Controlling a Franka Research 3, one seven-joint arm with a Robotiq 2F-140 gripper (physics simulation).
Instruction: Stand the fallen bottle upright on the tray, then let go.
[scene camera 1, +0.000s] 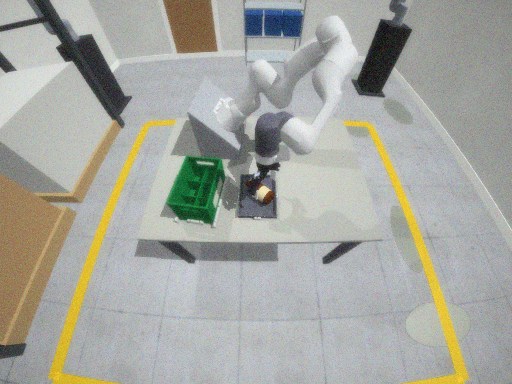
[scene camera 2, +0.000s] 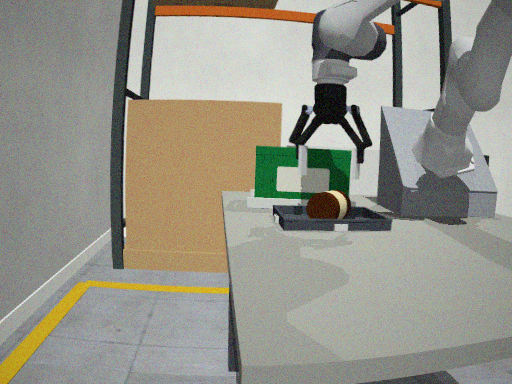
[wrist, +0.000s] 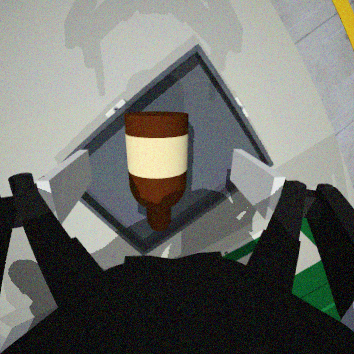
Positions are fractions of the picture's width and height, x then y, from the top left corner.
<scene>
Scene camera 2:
my gripper: 0.64, 0.46
brown bottle: 0.66, 0.53
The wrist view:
my gripper: 0.46, 0.46
brown bottle: 0.44, 0.40
</scene>
